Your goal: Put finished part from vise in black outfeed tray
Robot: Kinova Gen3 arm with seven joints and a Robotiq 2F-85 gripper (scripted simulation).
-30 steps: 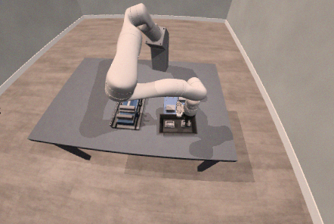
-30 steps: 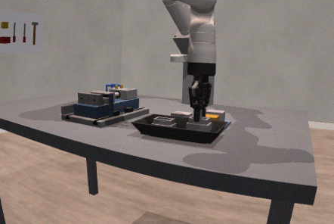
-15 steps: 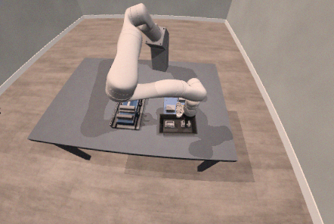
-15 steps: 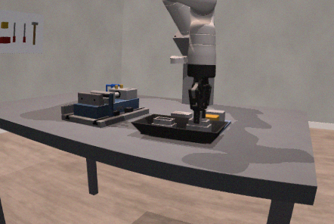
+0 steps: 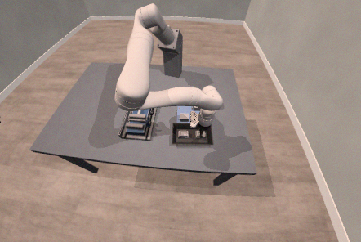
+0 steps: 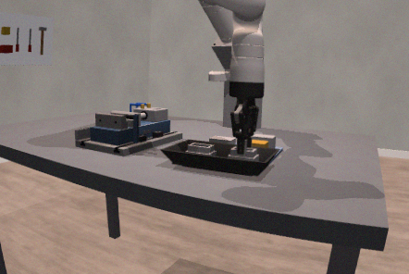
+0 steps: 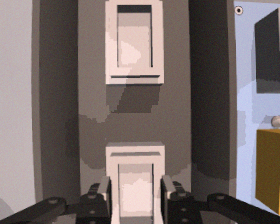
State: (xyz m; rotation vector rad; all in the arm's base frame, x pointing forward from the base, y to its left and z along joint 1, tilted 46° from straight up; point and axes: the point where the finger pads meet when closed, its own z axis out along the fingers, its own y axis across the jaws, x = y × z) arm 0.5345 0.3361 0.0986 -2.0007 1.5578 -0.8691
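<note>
Right now the orange block is 120 mm behind my hand, 40 mm to the right of it and 30 mm below it. The rest, counted from my hand: blue pallet 150 mm behind, 90 mm to the right, 50 mm below; then white screw rod 410 mm to the right, 40 mm behind, 20 mm above; then vise 400 mm to the right, 30 mm behind, 20 mm below.
</note>
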